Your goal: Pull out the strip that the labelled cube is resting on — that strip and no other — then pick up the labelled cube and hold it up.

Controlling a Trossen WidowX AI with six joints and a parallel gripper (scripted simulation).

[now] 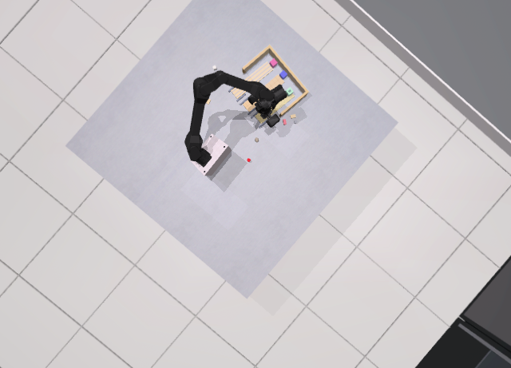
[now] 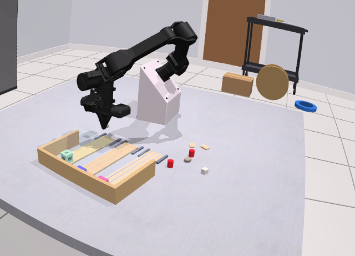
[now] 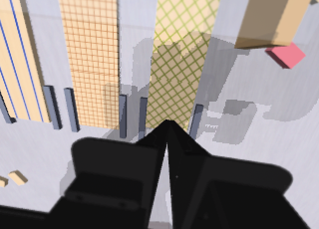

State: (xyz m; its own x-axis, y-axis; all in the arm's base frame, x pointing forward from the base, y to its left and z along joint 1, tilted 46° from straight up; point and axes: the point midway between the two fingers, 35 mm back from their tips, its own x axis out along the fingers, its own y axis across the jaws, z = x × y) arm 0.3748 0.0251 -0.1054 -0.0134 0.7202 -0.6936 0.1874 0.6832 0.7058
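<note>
Right now my gripper tip is 8 cm short of the lattice strip, 5 cm above it and 2 cm to the left of it.
</note>
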